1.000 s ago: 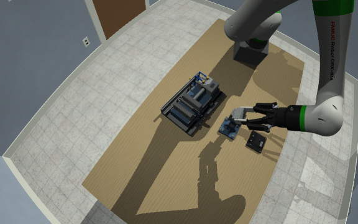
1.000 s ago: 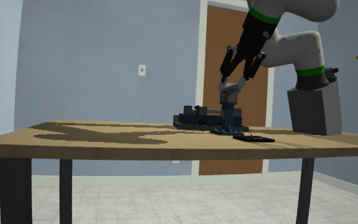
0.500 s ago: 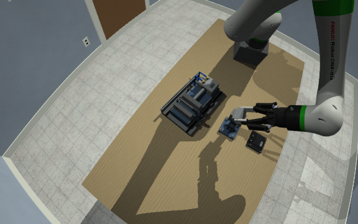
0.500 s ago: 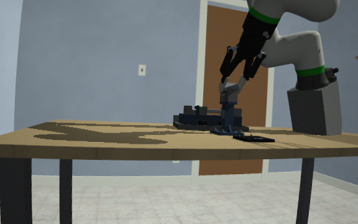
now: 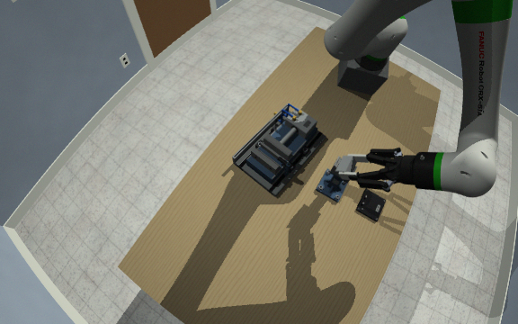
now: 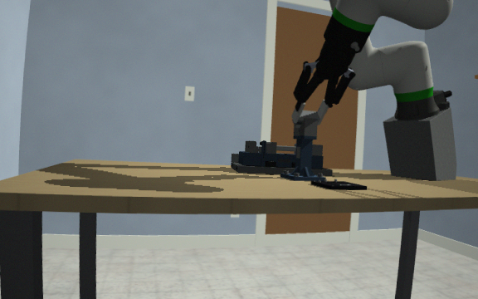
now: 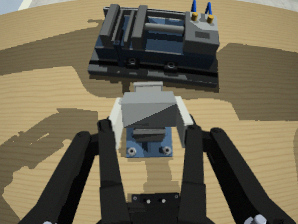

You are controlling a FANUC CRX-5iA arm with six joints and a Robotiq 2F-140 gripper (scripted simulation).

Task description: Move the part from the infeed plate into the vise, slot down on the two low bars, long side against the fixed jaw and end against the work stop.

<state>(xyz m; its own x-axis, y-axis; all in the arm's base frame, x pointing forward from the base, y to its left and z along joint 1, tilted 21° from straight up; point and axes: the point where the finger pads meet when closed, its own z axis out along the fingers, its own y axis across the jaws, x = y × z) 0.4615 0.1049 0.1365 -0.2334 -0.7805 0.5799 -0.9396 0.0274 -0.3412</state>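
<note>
The part is 2 cm below my hand and 1 cm to the right of it. Round my hand: V-block post (12 cm below, 2 cm to the right); work stop rod (20 cm to the right, 9 cm below, 6 cm ahead); infeed plate (17 cm below, 14 cm to the left, 1 cm behind).
</note>
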